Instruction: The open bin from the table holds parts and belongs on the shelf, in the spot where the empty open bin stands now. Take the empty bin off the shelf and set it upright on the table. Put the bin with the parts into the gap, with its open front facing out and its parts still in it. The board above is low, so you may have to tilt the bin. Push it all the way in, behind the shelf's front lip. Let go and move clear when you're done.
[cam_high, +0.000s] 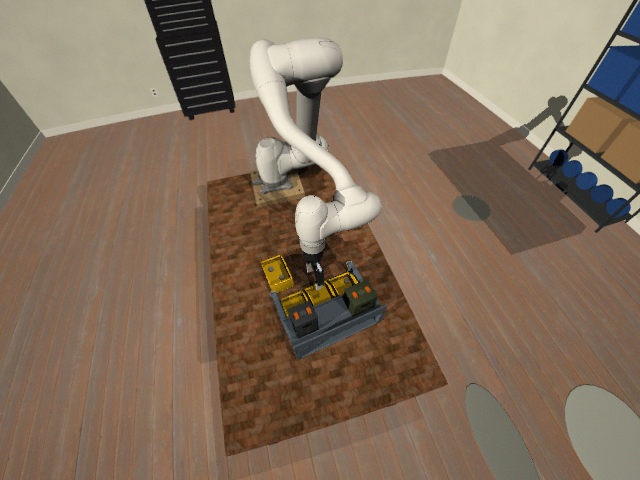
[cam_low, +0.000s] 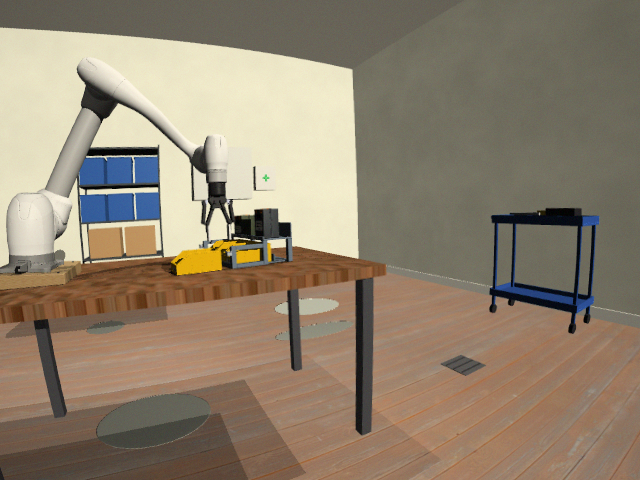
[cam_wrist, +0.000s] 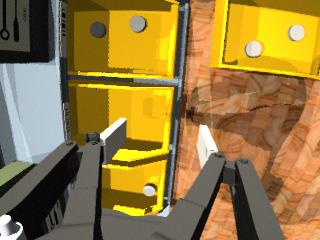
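The shelf lip lies 20 mm behind my hand and 110 mm below it. Round my hand: dark box: 190 mm ahead, 80 mm to the right, 40 mm above; then board: 180 mm ahead, 40 mm to the left, 20 mm below; then green box: 150 mm ahead, 150 mm to the left, 30 mm above.
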